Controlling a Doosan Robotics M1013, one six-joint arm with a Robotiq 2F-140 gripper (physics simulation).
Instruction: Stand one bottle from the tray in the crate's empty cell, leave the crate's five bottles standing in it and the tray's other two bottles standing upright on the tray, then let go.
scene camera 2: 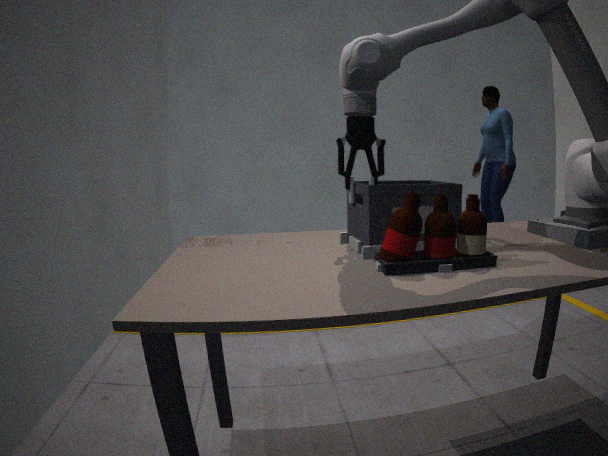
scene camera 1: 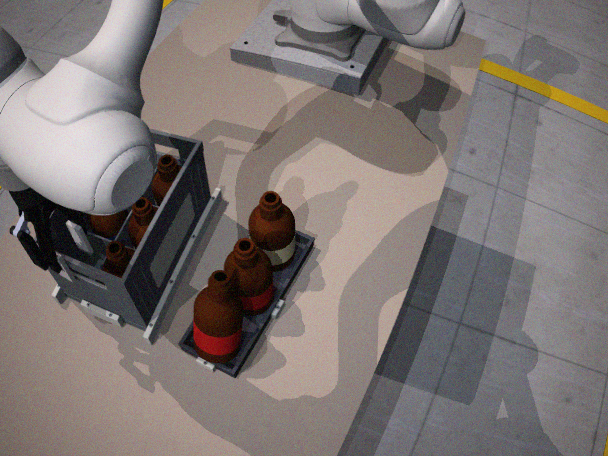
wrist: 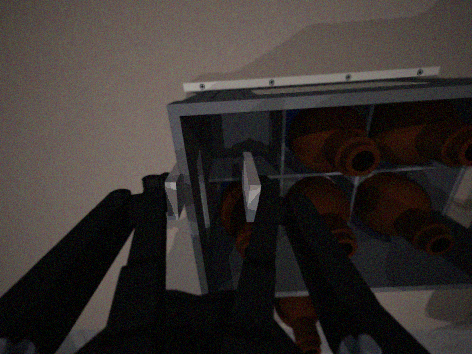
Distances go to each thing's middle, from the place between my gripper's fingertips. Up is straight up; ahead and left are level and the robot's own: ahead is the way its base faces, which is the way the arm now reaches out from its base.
Labels:
I see my gripper 13 cm past the pale rail (scene camera 1: 167, 297), 12 cm to the right of it and 11 cm above it. The rest, counted from my hand: cream-label bottle (scene camera 1: 271, 224) 22 cm behind, 24 cm to the left, 4 cm below.

